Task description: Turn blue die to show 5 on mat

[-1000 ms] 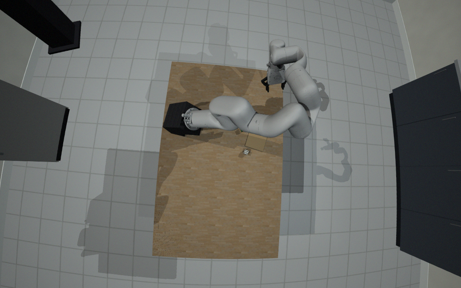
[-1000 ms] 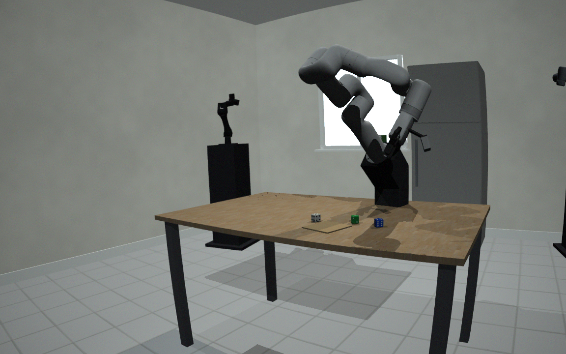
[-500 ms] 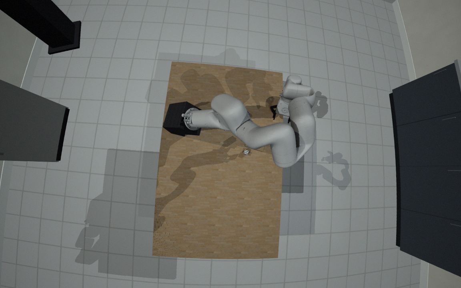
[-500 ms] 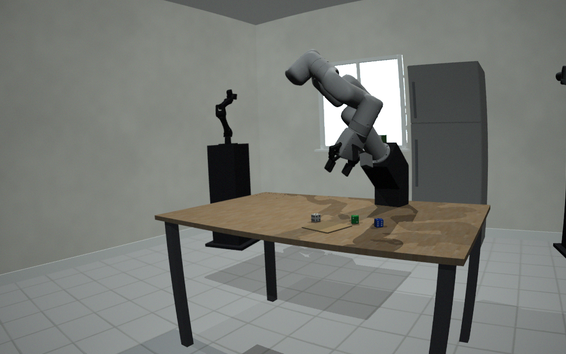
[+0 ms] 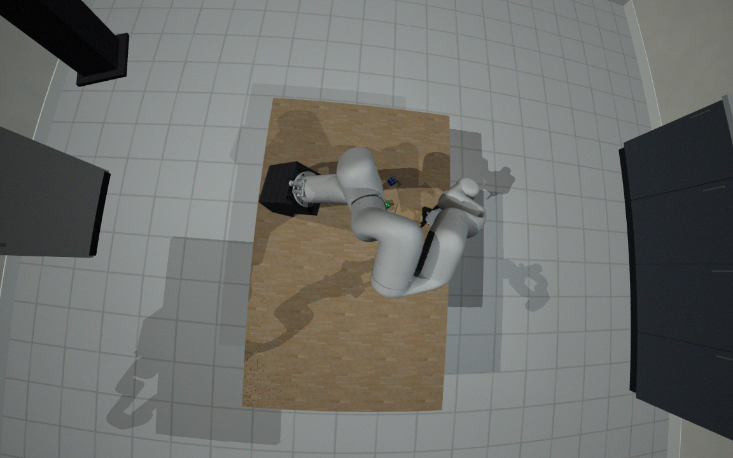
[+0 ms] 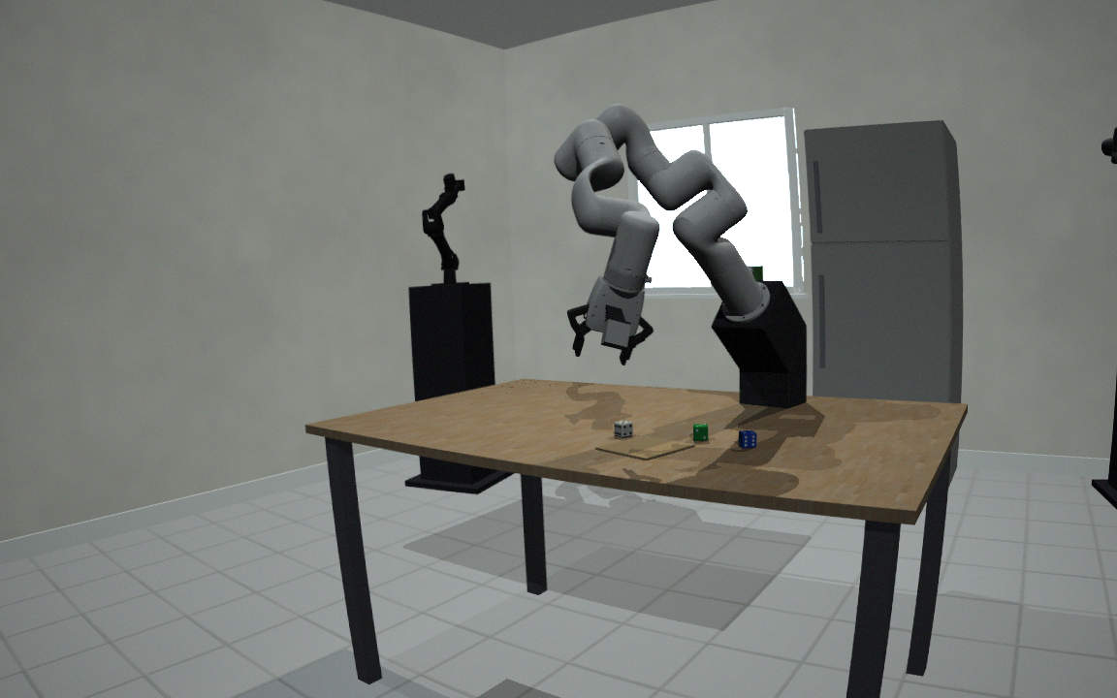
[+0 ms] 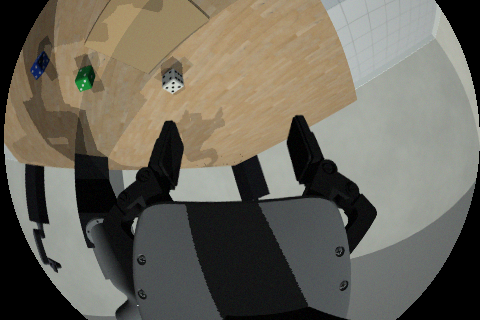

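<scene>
Now: the white die 180 mm below my hand and 130 mm behind it. Also, from my hand: tan mat: 190 mm below, 80 mm to the left, 30 mm behind; green die: 180 mm below, 170 mm to the left, 120 mm behind; blue die: 280 mm to the left, 180 mm below, 70 mm behind.
</scene>
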